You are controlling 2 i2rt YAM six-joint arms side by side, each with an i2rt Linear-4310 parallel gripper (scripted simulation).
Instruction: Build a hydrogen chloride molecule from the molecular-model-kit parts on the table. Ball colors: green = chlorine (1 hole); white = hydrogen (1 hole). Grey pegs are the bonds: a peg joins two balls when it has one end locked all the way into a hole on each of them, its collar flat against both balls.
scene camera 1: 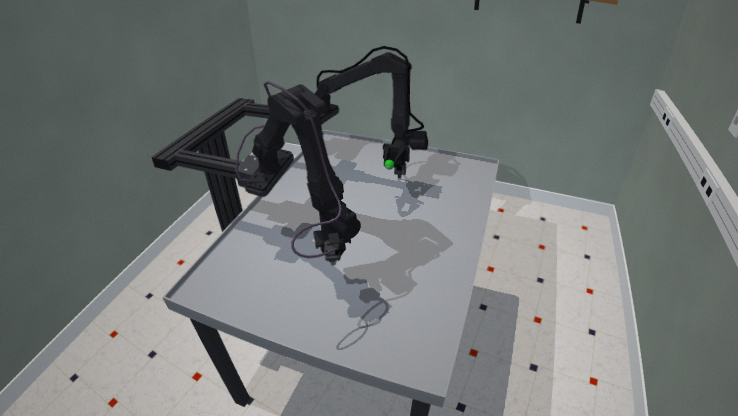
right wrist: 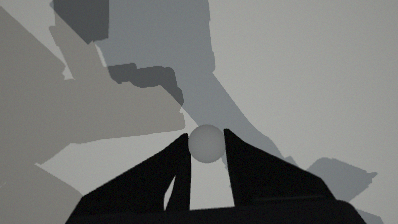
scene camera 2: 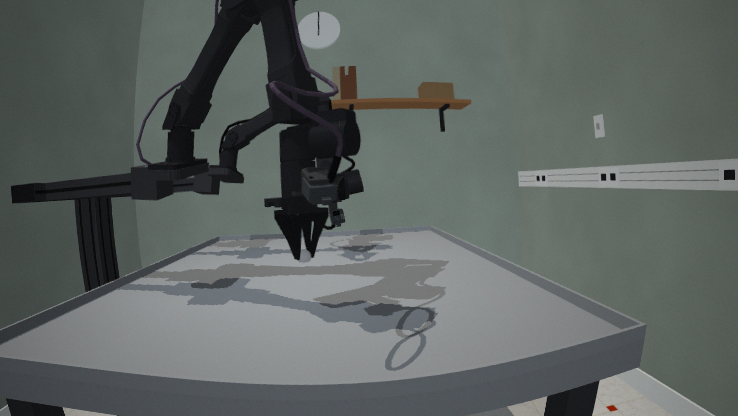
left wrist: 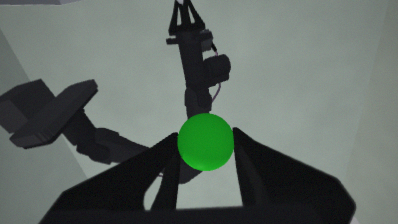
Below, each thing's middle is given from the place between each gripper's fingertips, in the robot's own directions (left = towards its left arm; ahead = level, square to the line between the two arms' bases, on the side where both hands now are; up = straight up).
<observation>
Now: the green ball (left wrist: pixel 205 141) 1 cm to the right of my left hand. The rest, counted from my left hand: white ball (right wrist: pixel 206 143): 42 cm to the right, 10 cm below, 7 cm behind.
The white ball lies right at my right hand (scene camera 2: pixel 304 258). The rest, counted from my right hand: green ball (42 cm to the left, 10 cm above, 7 cm ahead).
</observation>
